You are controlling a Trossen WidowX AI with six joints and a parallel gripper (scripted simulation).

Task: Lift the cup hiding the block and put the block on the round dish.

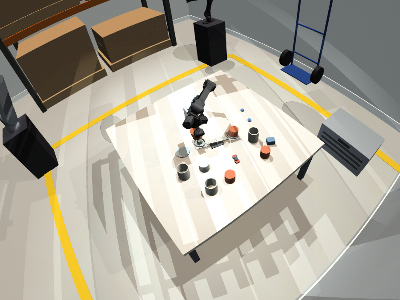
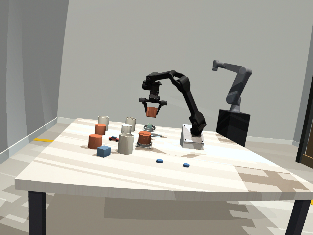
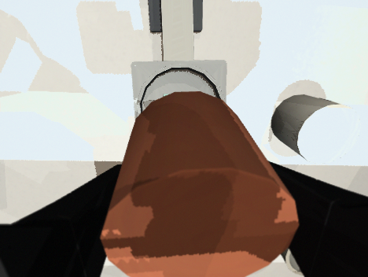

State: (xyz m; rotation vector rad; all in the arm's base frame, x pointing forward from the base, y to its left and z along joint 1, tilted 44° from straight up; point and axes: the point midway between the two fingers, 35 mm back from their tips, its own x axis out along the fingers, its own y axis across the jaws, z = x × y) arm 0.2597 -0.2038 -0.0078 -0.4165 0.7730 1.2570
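My gripper tip is 10 mm to the right of the pale green block and 80 mm above it. Also, from my gripper tip: round pale blue dish 70 mm behind, 100 mm to the right, 170 mm below; then cream cylinder 160 mm ahead, 60 mm to the right, 130 mm below; then balance 40 mm ahead, 130 mm to the left, 130 mm below.
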